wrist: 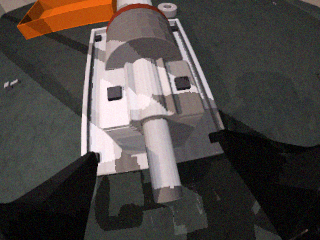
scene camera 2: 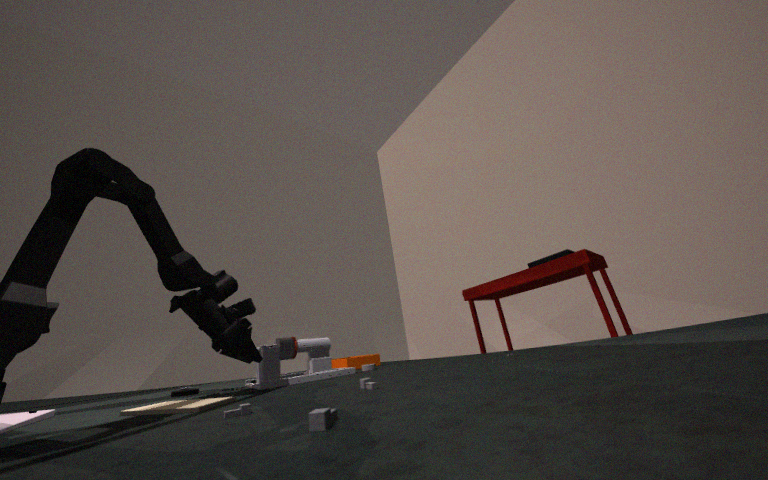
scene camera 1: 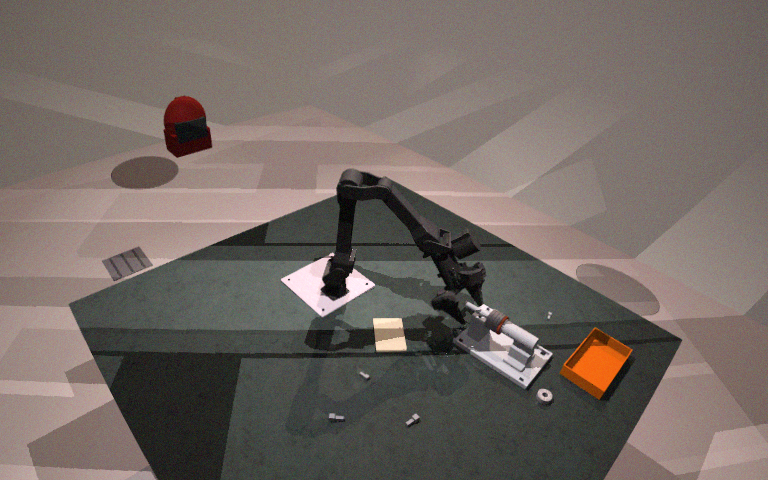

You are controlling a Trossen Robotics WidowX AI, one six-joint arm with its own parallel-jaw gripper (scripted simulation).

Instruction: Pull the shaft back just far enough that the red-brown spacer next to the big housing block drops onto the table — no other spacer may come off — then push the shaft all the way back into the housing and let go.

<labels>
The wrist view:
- gripper
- grey shaft
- housing block
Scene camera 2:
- gripper
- beige pad
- housing block
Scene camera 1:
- gripper
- beige pad
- housing block
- orange tray
</labels>
